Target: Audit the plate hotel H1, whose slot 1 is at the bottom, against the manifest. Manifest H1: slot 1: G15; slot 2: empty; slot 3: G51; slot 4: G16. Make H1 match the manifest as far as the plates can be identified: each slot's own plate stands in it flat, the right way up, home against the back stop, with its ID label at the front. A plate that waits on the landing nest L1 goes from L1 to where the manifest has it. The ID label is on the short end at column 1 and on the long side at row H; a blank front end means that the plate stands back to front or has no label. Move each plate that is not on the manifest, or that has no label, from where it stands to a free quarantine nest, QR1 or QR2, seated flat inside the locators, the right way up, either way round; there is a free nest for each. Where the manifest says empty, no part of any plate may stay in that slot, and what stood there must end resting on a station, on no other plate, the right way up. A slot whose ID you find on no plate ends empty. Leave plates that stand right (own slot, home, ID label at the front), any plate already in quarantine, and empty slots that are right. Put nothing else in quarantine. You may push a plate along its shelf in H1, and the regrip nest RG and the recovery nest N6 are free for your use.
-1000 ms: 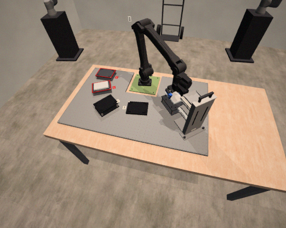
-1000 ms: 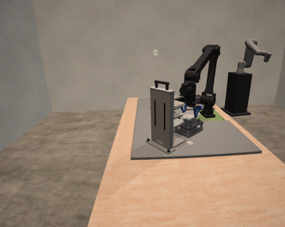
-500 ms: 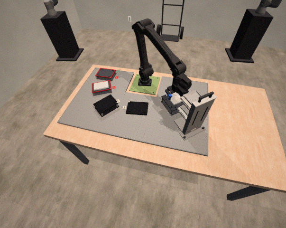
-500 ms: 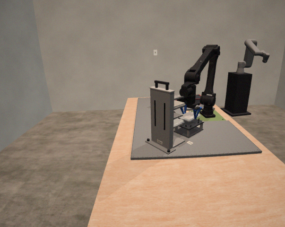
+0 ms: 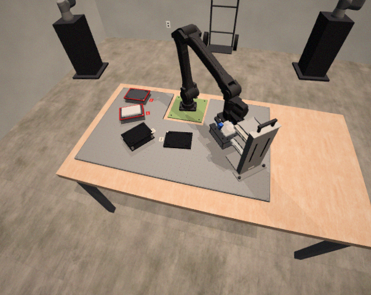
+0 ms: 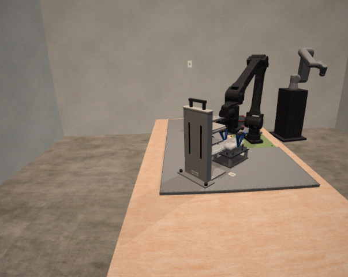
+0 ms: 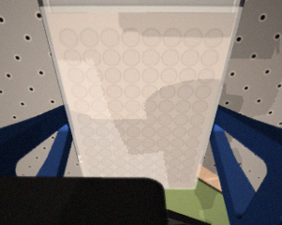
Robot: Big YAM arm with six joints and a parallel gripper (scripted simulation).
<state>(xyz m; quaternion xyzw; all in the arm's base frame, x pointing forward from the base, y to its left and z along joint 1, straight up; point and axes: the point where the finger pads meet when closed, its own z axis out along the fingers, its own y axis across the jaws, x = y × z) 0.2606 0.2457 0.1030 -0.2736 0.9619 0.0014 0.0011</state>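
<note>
Right now my hand is 4 cm above the dark raised RG nest. From my hand the other things lie so: black N6 nest: 28 cm to the right, 9 cm below, 5 cm ahead; then white plate labelled G51: 15 cm ahead, 12 cm above, 9 cm to the left; then H1 tag: 15 cm to the left, 10 cm below, 5 cm ahead.
</note>
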